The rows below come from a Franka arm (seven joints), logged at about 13 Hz.
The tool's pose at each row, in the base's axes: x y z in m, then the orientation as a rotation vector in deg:
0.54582, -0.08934, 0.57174, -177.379, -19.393, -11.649
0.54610, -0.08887, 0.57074, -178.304, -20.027, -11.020
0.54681, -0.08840, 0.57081, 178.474, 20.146, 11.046
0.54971, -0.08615, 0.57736, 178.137, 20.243, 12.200
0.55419, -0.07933, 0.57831, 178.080, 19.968, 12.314
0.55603, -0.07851, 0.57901, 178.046, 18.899, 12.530
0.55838, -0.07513, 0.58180, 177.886, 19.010, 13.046
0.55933, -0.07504, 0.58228, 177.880, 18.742, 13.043
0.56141, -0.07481, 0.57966, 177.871, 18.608, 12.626
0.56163, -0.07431, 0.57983, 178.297, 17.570, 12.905
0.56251, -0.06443, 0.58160, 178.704, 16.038, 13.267
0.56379, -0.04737, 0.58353, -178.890, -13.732, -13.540
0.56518, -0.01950, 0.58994, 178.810, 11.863, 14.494
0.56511, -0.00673, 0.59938, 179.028, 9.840, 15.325
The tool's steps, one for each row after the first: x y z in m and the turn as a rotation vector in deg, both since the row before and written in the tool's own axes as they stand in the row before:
0.00024, -0.00039, 0.00104, -0.870, -0.542, -0.394
0.00080, -0.00030, 0.00002, -0.285, -0.023, -0.081
0.00410, -0.00145, -0.00612, -0.325, 0.715, -0.100
0.00598, -0.00563, -0.00027, -0.099, 0.065, 0.165
0.00205, -0.00038, -0.00043, -0.195, 0.121, 0.665
0.00337, -0.00275, -0.00242, -0.139, 0.323, -0.087
0.00101, 0.00012, -0.00034, -0.046, -0.006, 0.167
0.00169, 0.00013, 0.00290, -0.031, -0.270, 0.079
0.00034, -0.00044, -0.00014, 0.271, 0.188, 0.710
0.00303, -0.00948, -0.00155, 0.193, 0.235, 1.015
0.00455, -0.01653, -0.00152, 0.037, 0.177, 1.481
0.00654, -0.02727, -0.00577, -0.420, 0.587, 1.159
0.00312, -0.01253, -0.00924, 0.024, 0.524, 1.305

